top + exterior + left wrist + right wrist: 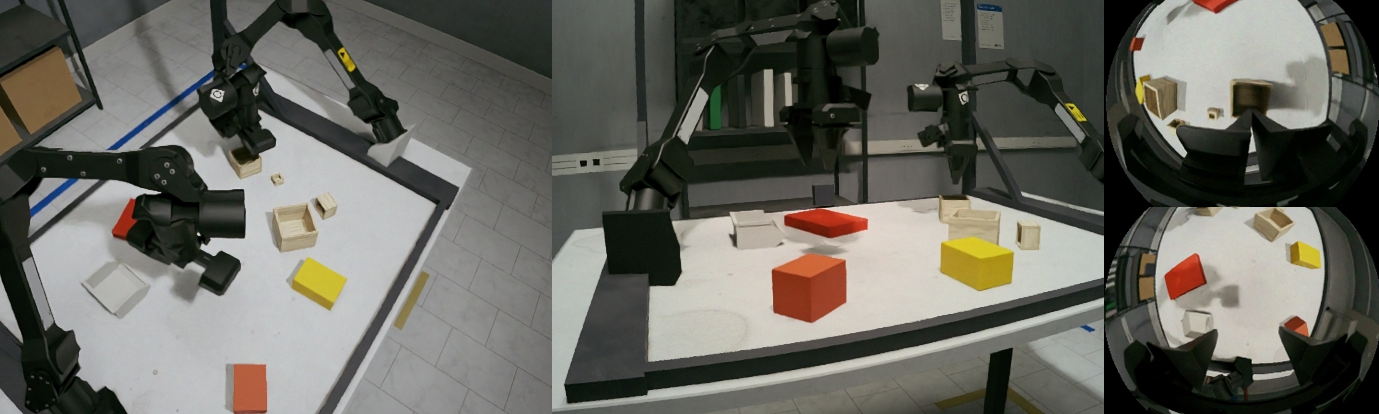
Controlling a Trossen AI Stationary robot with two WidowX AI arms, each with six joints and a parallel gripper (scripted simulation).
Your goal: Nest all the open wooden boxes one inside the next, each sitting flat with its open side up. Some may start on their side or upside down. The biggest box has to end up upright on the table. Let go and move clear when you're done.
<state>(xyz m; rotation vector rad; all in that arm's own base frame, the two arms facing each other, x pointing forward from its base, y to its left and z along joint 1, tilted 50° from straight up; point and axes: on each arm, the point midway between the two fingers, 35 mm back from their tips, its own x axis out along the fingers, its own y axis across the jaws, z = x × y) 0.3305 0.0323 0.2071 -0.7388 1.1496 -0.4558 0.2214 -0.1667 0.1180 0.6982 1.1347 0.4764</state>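
Now: the medium wooden box 10 cm below my left hand. Also, from my left hand: biggest wooden box: 22 cm ahead, 10 cm below, 6 cm to the right; then small wooden box: 24 cm ahead, 9 cm below, 5 cm to the left; then tiny wooden box: 11 cm below, 9 cm ahead, 3 cm to the left.
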